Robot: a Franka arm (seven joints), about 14 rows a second.
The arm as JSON. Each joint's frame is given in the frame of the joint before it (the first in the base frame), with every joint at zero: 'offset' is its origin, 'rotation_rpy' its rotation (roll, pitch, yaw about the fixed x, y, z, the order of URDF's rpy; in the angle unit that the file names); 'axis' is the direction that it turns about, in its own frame. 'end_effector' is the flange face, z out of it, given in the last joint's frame.
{
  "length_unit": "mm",
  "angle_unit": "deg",
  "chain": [
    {
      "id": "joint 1",
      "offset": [
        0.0,
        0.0,
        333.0
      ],
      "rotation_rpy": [
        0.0,
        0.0,
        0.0
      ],
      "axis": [
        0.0,
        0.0,
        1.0
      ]
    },
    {
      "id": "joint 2",
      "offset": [
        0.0,
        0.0,
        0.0
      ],
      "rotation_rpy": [
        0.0,
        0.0,
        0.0
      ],
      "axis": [
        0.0,
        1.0,
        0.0
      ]
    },
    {
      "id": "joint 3",
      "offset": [
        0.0,
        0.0,
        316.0
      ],
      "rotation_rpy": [
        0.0,
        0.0,
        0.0
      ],
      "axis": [
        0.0,
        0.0,
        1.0
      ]
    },
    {
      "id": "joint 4",
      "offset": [
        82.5,
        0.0,
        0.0
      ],
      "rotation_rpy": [
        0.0,
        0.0,
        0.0
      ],
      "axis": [
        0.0,
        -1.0,
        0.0
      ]
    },
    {
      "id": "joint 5",
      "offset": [
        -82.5,
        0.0,
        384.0
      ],
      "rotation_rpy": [
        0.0,
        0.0,
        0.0
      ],
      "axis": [
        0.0,
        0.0,
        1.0
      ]
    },
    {
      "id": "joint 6",
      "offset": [
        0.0,
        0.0,
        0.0
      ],
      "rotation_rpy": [
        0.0,
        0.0,
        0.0
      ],
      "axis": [
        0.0,
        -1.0,
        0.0
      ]
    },
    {
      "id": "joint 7",
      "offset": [
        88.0,
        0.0,
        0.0
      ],
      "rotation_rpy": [
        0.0,
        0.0,
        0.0
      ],
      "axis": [
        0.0,
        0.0,
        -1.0
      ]
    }
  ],
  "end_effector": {
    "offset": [
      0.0,
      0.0,
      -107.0
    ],
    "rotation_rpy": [
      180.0,
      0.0,
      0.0
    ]
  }
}
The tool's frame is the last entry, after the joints.
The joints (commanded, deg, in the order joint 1, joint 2, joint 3, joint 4, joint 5, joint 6, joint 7), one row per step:
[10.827, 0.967, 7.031, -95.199, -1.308, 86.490, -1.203]
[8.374, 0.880, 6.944, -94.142, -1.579, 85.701, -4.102]
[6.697, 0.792, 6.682, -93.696, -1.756, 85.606, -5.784]
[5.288, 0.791, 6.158, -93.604, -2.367, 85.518, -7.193]
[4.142, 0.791, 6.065, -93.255, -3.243, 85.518, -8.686]
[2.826, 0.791, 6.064, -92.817, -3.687, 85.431, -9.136]
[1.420, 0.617, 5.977, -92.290, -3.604, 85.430, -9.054]
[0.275, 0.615, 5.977, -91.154, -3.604, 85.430, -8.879]
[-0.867, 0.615, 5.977, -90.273, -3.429, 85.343, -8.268]
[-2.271, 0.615, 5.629, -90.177, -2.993, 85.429, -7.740]
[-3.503, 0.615, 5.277, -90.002, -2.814, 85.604, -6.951]
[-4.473, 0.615, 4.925, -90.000, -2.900, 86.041, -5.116]
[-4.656, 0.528, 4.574, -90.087, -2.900, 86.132, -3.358]
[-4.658, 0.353, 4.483, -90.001, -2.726, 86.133, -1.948]
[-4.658, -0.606, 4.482, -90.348, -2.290, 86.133, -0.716]
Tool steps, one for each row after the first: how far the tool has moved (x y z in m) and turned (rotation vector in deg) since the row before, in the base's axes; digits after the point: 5 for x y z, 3 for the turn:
[0.00633, -0.02396, 0.00836, 0.268, -0.220, 0.325]
[0.00450, -0.01825, 0.00430, 0.170, -0.361, -0.267]
[0.00400, -0.01921, 0.00067, -0.400, -0.043, -0.498]
[0.00281, -0.01326, 0.00288, -0.585, -0.395, 0.299]
[0.00236, -0.01326, 0.00346, -0.319, -0.383, -0.849]
[0.00154, -0.01393, 0.00588, 0.152, -0.690, -1.580]
[0.00212, -0.01077, 0.00917, 0.115, -1.143, -1.320]
[0.00137, -0.01051, 0.00697, 0.193, -0.816, -1.759]
[0.00121, -0.01584, 0.00084, 0.397, -0.182, -2.279]
[0.00096, -0.01476, 0.00163, 0.121, -0.383, -2.362]
[0.00098, -0.01278, 0.00062, -0.232, -0.532, -3.126]
[-0.00033, -0.00507, 0.00025, -0.149, -0.178, -2.280]
[-0.00081, -0.00048, 0.00235, 0.052, -0.330, -1.499]
[-0.00495, 0.00124, 0.00627, 0.275, -0.664, -1.229]

